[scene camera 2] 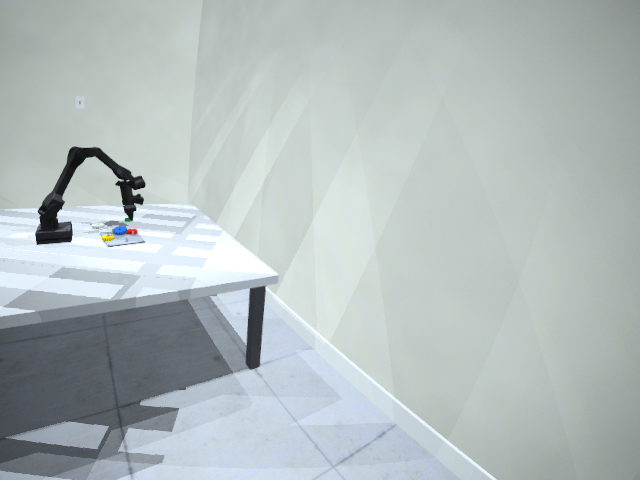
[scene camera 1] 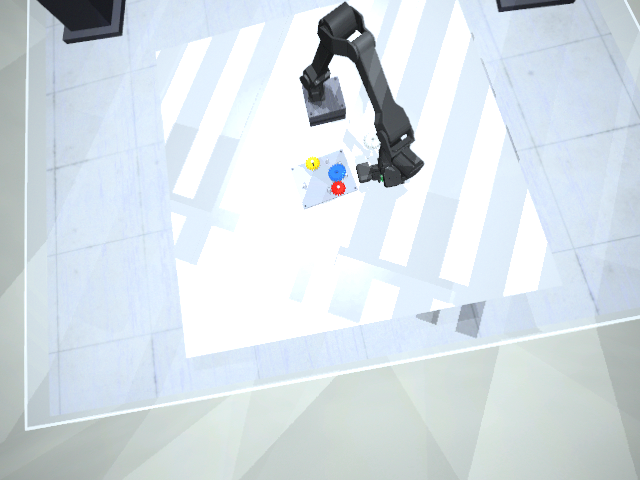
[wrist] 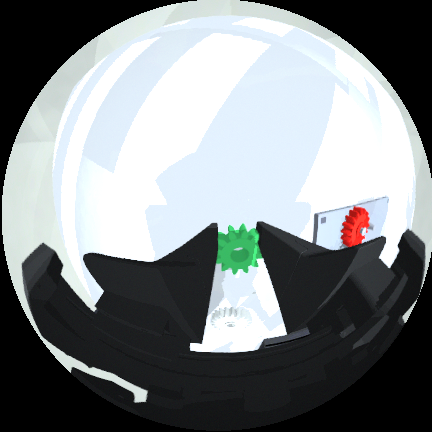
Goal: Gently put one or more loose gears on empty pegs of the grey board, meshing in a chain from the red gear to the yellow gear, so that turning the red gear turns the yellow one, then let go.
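Where they show: gripper, fingertip midpoint: [scene camera 2: 131, 219] [scene camera 1: 383, 180] [wrist: 236, 227]; arm's base, origin of the base link: [scene camera 2: 49, 228] [scene camera 1: 316, 93].
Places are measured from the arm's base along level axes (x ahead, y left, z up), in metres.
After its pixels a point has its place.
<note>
My gripper [wrist: 236, 227] @(x 0.353, y 0.219, z -0.024 m) [scene camera 2: 129, 219] @(x 0.353, y 0.219, z -0.024 m) is shut on a green gear [wrist: 238, 249] @(x 0.330, y 0.214, z -0.031 m) [scene camera 2: 127, 219] @(x 0.332, y 0.199, z -0.016 m) [scene camera 1: 382, 178] @(x 0.348, y 0.213, z -0.014 m) and holds it above the table, beside the board's right edge in scene camera 1. The grey board [scene camera 1: 316, 198] @(x 0.390, y -0.025, z -0.048 m) [scene camera 2: 116, 243] @(x 0.297, y -0.093, z -0.048 m) [wrist: 327, 234] @(x 0.345, y 0.105, z -0.048 m) lies flat. The red gear [scene camera 1: 338, 188] @(x 0.365, y 0.058, z -0.030 m) [scene camera 2: 132, 231] [wrist: 355, 226] @(x 0.363, y 0.071, z -0.033 m) sits near one edge of it. The blue gear [scene camera 1: 337, 172] @(x 0.307, y 0.062, z -0.023 m) [scene camera 2: 119, 229] @(x 0.300, y 0.061, z -0.029 m) is on the board next to the red gear. The yellow gear [scene camera 1: 312, 163] @(x 0.260, y -0.032, z -0.030 m) [scene camera 2: 107, 237] @(x 0.255, y -0.048, z -0.033 m) stands apart from the blue one. Several bare pegs show. My finger hides part of the board in the wrist view.
A white gear [scene camera 1: 371, 140] @(x 0.186, y 0.192, z -0.039 m) [scene camera 2: 97, 225] @(x 0.181, y 0.179, z -0.041 m) [wrist: 231, 318] @(x 0.200, y 0.200, z -0.041 m) lies loose on the table [scene camera 1: 248, 289] @(x 0.707, y -0.290, z -0.056 m), off the board, between the arm's base [scene camera 1: 326, 107] @(x 0.062, y 0.034, z 0.002 m) [scene camera 2: 54, 233] @(x 0.030, y -0.044, z -0.009 m) and my gripper. The arm arches over from its base.
</note>
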